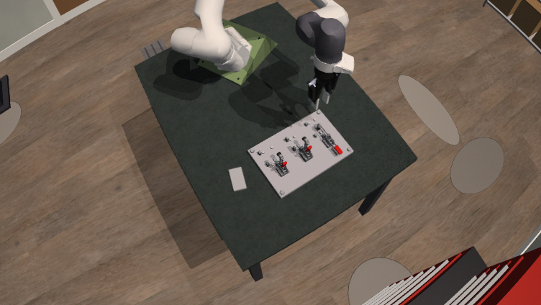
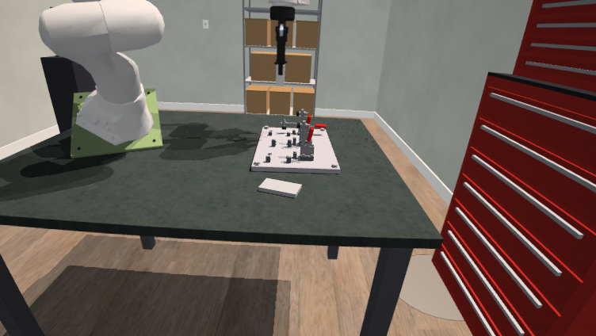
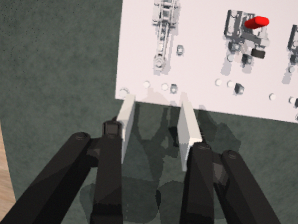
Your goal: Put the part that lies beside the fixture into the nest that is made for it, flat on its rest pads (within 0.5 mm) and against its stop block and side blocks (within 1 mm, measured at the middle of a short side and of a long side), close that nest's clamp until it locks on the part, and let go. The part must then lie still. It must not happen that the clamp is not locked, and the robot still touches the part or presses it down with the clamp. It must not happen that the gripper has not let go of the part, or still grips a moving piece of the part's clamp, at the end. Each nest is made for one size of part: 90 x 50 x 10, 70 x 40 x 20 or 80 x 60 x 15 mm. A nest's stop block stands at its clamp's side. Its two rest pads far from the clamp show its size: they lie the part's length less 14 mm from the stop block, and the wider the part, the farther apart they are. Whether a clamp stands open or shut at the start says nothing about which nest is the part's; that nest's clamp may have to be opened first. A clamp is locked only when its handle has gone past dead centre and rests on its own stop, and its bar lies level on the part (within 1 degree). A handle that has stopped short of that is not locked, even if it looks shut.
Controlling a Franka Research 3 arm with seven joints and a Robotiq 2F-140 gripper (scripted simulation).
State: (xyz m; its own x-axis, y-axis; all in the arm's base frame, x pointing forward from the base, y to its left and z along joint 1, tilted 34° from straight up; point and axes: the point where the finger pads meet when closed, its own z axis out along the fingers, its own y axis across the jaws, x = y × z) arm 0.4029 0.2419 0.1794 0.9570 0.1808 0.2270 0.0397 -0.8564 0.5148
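Right now the clamp is 170 mm below my hand and 80 mm ahead of it. Round my hand: light grey fixture plate: 210 mm below, 110 mm to the right, 60 mm ahead; part: 380 mm to the right, 210 mm below, 30 mm ahead.
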